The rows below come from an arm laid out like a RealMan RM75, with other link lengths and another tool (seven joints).
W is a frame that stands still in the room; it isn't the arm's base.
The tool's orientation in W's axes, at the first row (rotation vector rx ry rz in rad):
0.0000, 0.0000, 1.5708
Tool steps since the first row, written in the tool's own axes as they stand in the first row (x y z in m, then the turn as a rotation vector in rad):
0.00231, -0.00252, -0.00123, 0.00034, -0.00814, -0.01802
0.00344, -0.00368, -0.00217, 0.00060, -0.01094, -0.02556
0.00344, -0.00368, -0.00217, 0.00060, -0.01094, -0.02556
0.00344, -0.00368, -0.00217, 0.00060, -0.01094, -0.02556
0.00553, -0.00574, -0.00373, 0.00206, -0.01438, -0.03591
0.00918, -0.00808, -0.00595, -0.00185, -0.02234, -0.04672
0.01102, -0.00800, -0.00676, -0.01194, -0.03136, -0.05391
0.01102, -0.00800, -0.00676, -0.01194, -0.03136, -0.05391
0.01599, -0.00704, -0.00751, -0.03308, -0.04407, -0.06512
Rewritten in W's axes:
0.00252, 0.00231, -0.00123, 0.00814, 0.00034, -0.01802
0.00368, 0.00344, -0.00217, 0.01094, 0.00060, -0.02556
0.00368, 0.00344, -0.00217, 0.01094, 0.00060, -0.02556
0.00368, 0.00344, -0.00217, 0.01094, 0.00060, -0.02556
0.00574, 0.00553, -0.00373, 0.01438, 0.00206, -0.03591
0.00808, 0.00918, -0.00595, 0.02234, -0.00185, -0.04672
0.00800, 0.01102, -0.00676, 0.03136, -0.01194, -0.05391
0.00800, 0.01102, -0.00676, 0.03136, -0.01194, -0.05391
0.00704, 0.01599, -0.00751, 0.04407, -0.03308, -0.06512

